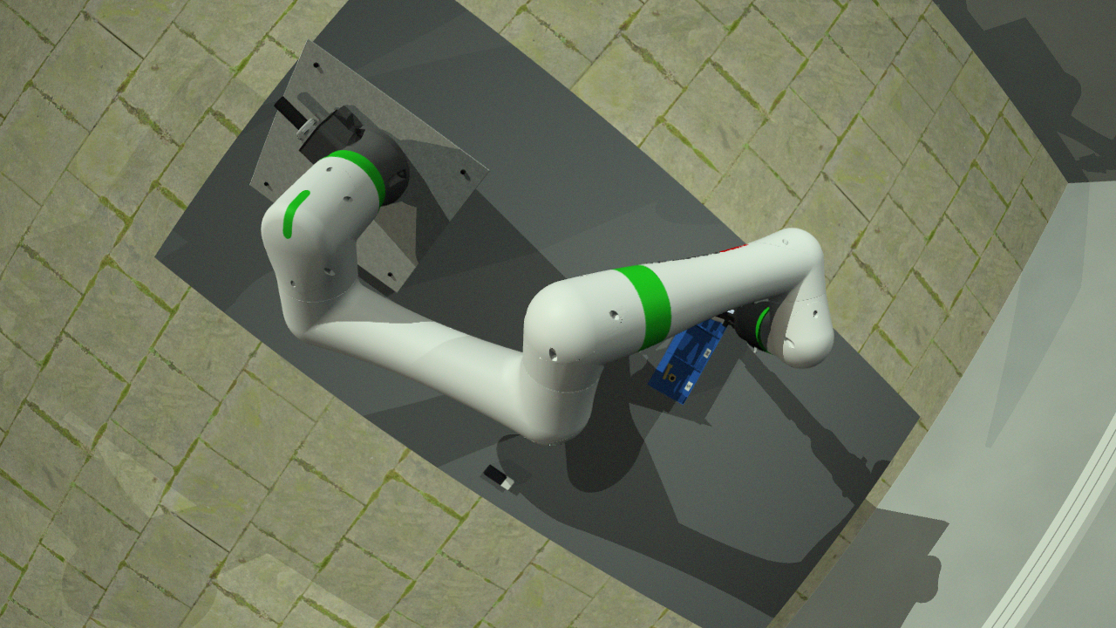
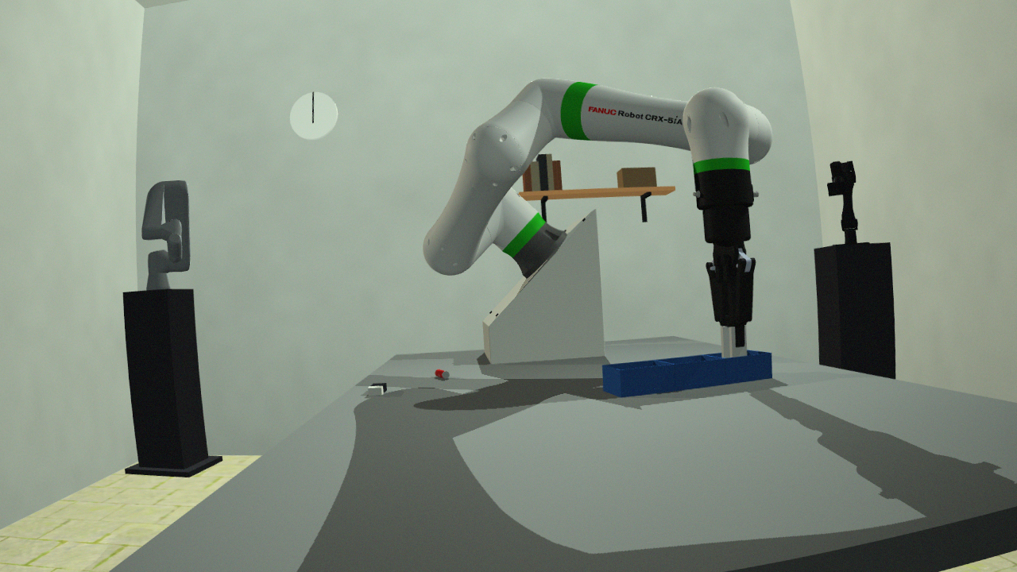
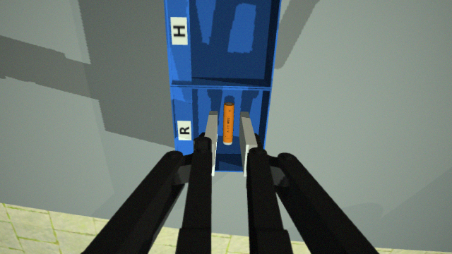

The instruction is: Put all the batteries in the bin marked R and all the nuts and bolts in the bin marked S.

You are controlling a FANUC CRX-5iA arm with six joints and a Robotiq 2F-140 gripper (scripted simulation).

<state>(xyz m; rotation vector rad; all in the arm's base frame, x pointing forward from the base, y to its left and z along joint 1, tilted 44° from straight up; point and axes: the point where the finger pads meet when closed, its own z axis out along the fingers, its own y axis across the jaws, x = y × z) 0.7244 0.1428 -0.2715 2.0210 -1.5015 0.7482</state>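
My hand is 40 mm above the orange battery. Also, from my hand: yellow bolt (160 mm to the right, 40 mm below, 20 mm ahead); then blue three-compartment bin (80 mm to the right, 30 mm below, 30 mm ahead); then brass nut (160 mm to the right, 50 mm ahead, 40 mm below).
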